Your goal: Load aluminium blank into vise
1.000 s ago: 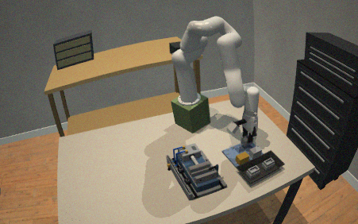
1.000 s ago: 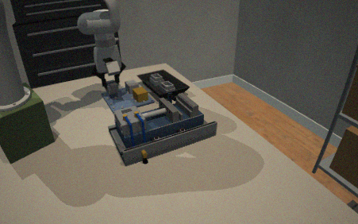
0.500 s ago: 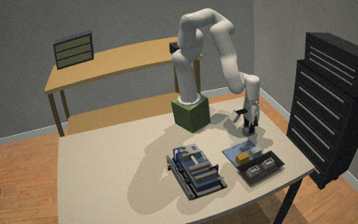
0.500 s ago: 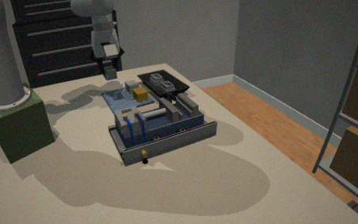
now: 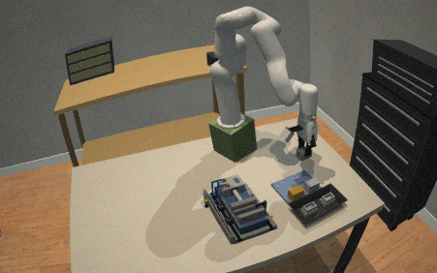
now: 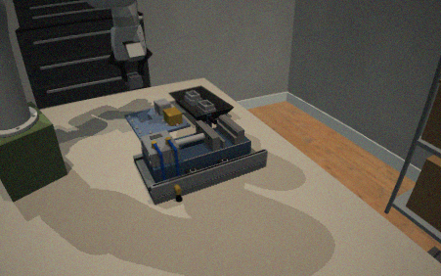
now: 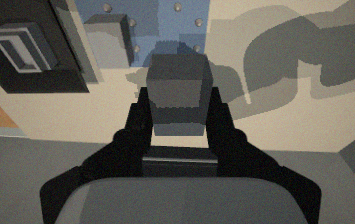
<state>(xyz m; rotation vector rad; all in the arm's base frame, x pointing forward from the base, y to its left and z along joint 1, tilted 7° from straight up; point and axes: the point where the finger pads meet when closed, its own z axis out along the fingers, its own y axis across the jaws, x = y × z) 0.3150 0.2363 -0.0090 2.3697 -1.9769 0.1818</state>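
My hand is 140 mm above the brass blank, 110 mm short of it and 70 mm to the left of it.
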